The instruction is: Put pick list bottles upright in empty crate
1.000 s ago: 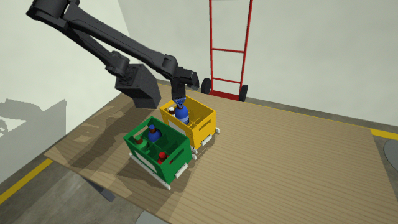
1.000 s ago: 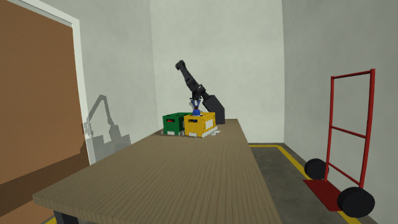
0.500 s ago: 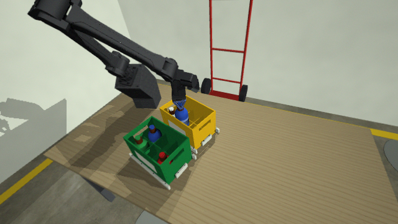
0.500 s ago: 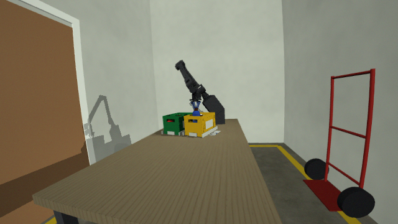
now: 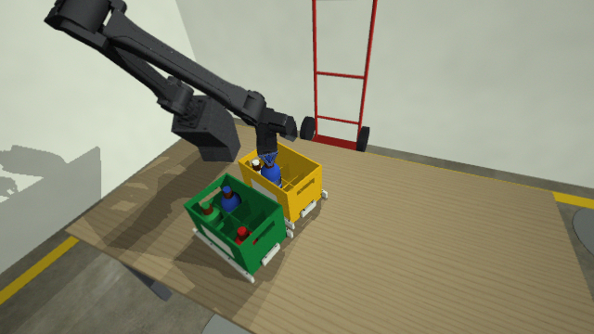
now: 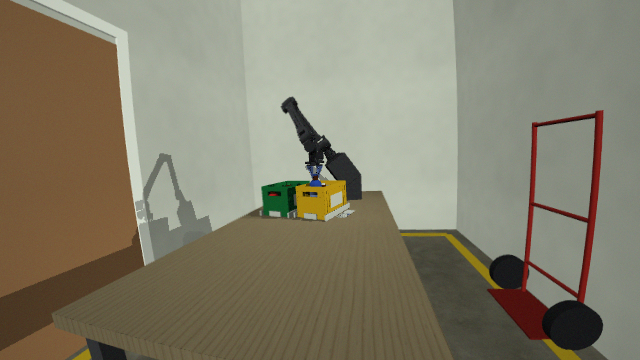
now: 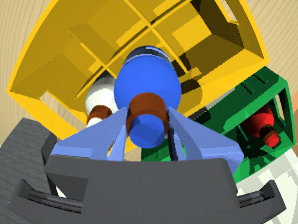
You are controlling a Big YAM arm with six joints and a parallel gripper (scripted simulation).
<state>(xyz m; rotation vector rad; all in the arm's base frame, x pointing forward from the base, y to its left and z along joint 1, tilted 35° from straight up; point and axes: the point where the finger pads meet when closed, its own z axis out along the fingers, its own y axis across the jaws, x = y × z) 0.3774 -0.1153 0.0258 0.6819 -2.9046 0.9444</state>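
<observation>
Right now my hand is 2 cm short of the yellow crate, 4 cm to the right of it and 13 cm above it. Round my hand: white-labelled bottle 8 cm behind, 4 cm to the left, 13 cm below; green crate 6 cm behind, 19 cm to the right, 13 cm below; pick list 6 cm ahead, 17 cm to the left, 21 cm below.
</observation>
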